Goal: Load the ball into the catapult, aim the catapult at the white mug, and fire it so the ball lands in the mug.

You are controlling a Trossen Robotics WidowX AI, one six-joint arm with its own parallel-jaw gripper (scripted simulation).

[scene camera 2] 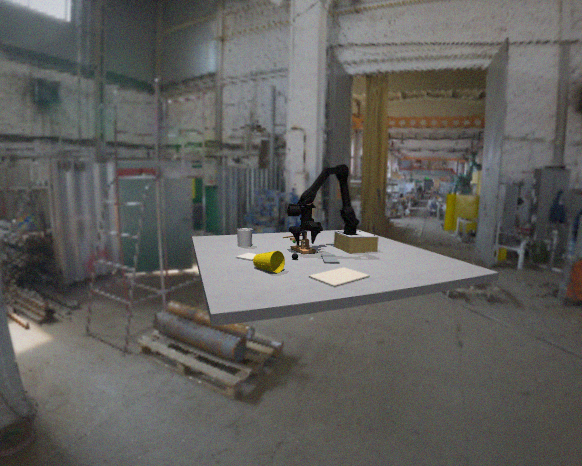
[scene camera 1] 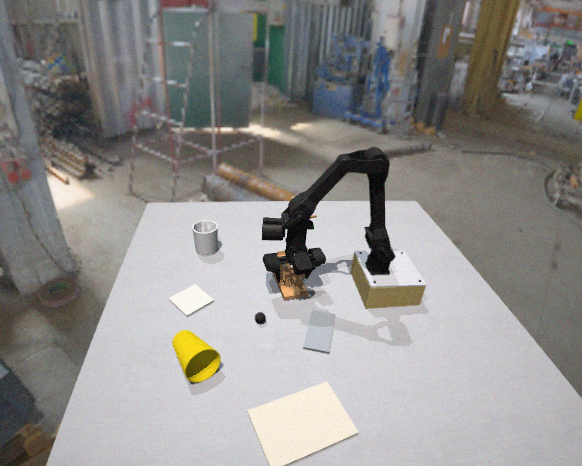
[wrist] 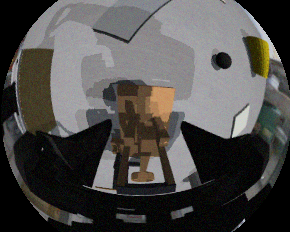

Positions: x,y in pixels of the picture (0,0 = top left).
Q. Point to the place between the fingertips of my gripper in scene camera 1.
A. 292,280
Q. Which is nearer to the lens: the wooden catapult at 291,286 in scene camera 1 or the white mug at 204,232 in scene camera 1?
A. The wooden catapult.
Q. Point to a grey tile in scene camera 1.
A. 319,333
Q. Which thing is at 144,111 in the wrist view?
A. A wooden catapult.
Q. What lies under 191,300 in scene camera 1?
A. A white tile.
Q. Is my gripper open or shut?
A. Open.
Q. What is my gripper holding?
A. Nothing.
